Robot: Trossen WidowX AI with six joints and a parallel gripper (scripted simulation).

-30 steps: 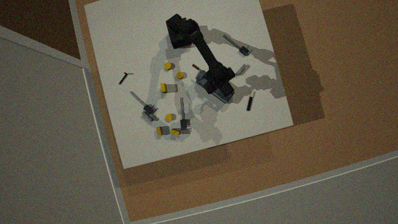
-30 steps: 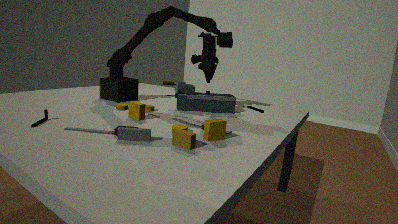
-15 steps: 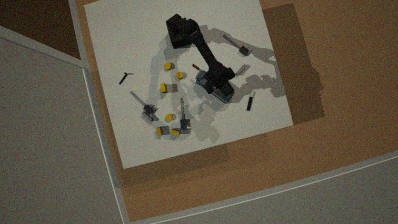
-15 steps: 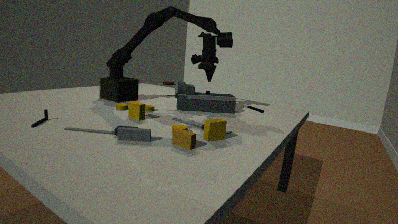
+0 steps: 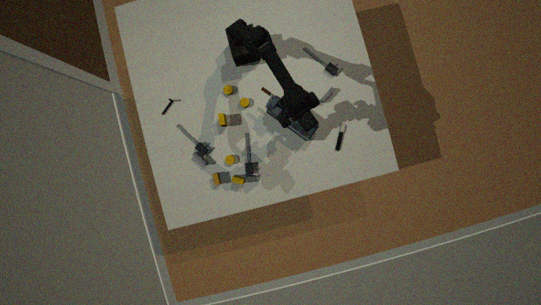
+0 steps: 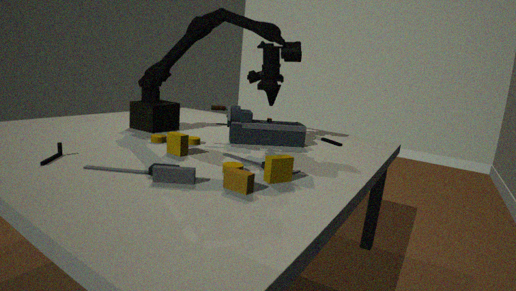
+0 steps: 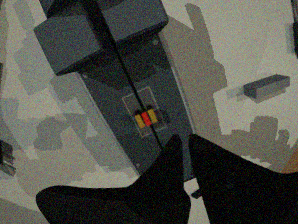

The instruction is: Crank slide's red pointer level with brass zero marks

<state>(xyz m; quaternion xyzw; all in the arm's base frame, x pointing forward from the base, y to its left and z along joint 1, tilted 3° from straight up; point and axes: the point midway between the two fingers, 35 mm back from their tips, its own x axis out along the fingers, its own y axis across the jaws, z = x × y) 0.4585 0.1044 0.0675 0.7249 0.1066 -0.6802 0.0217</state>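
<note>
Right now the slide is 1 cm ahead of my gripper tip, 2 cm to the right of it and 5 cm below it. The rest, counted from my gripper tip: black l-shaped key (35 cm behind, 59 cm to the right, 12 cm below); then black bar (18 cm ahead, 18 cm to the left, 13 cm below); then brown crank handle (16 cm behind, 9 cm to the right, 2 cm below).
</note>
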